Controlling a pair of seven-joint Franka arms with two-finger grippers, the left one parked.
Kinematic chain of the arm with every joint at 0, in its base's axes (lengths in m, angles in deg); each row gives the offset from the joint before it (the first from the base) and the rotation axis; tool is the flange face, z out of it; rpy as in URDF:
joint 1: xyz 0 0 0.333 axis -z
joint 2: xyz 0 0 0 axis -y
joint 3: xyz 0 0 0.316 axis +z
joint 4: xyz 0.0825 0 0 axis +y
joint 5: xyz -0.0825 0 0.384 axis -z
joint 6: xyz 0 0 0 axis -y
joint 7: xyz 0.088 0 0 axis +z
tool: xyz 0 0 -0.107 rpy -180 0 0
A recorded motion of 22 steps. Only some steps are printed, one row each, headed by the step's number.
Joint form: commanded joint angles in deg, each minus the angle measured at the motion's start. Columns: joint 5, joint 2, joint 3, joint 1, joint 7, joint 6, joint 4.
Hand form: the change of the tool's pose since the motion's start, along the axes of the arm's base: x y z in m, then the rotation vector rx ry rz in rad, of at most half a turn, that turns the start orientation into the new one. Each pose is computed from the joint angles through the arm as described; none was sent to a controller.
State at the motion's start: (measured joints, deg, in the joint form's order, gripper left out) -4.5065 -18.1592 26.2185 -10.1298 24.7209 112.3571 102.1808
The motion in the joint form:
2: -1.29 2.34 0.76 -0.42 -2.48 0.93 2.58
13: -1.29 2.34 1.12 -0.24 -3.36 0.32 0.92
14: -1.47 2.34 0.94 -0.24 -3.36 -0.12 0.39
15: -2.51 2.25 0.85 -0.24 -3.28 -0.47 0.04
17: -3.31 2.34 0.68 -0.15 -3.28 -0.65 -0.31
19: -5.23 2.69 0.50 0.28 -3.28 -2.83 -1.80
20: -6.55 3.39 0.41 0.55 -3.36 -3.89 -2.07
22: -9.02 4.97 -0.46 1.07 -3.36 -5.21 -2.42
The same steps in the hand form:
2: -0.0183 0.0075 0.0050 -0.0001 0.0010 -0.0303
13: -0.0144 0.0108 0.0178 0.0101 -0.0111 -0.0437
14: -0.0123 0.0099 0.0212 0.0127 -0.0105 -0.0476
15: -0.0116 0.0104 0.0228 0.0247 0.0016 -0.0554
17: -0.0097 0.0093 0.0262 0.0356 0.0058 -0.0660
19: -0.0066 0.0062 0.0391 0.0542 0.0294 -0.0844
20: -0.0075 0.0038 0.0470 0.0652 0.0422 -0.0967
22: -0.0051 -0.0060 0.0634 0.0905 0.0528 -0.1305

